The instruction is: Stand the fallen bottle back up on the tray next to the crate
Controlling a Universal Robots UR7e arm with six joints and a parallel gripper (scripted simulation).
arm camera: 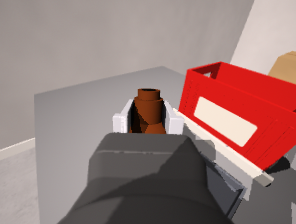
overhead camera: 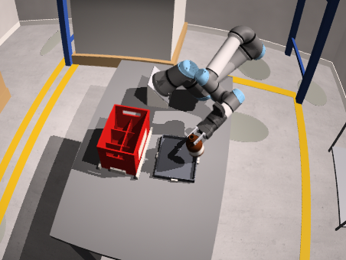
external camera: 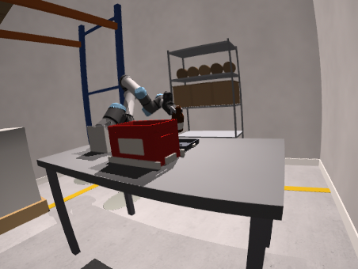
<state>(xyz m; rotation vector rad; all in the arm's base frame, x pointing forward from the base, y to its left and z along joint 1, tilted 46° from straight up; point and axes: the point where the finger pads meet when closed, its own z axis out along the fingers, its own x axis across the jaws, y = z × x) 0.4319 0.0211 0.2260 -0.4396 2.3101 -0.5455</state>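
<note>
The bottle is 50 mm below my hand, 10 mm to the left of it and 10 mm behind it. Also, from my hand: tray 190 mm below, 60 mm to the right, 20 mm behind; then red crate 320 mm to the right, 120 mm below, 50 mm behind.
</note>
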